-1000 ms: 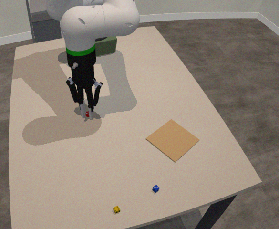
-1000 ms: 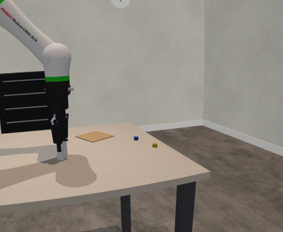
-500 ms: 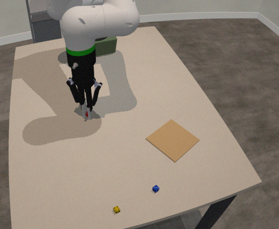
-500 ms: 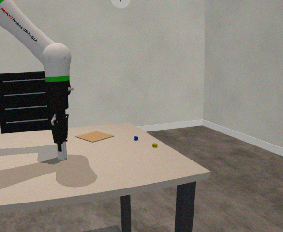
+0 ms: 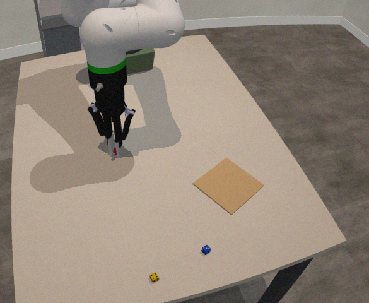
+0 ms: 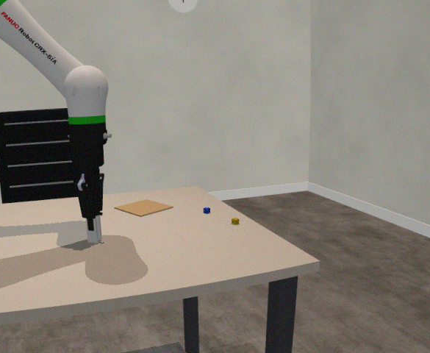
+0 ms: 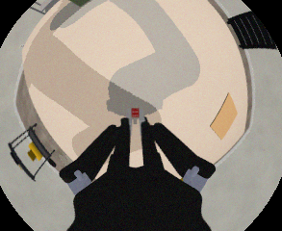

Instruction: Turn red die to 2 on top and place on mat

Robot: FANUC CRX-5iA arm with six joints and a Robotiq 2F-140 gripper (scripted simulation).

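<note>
The tan mat is 24 cm to the left of my hand, 23 cm ahead of it and 3 cm below it. The rest, counted from my hand: red die: 3 cm below; then blue die: 38 cm ahead, 8 cm to the left, 3 cm below; then yellow die: 40 cm ahead, 6 cm to the right, 3 cm below.
</note>
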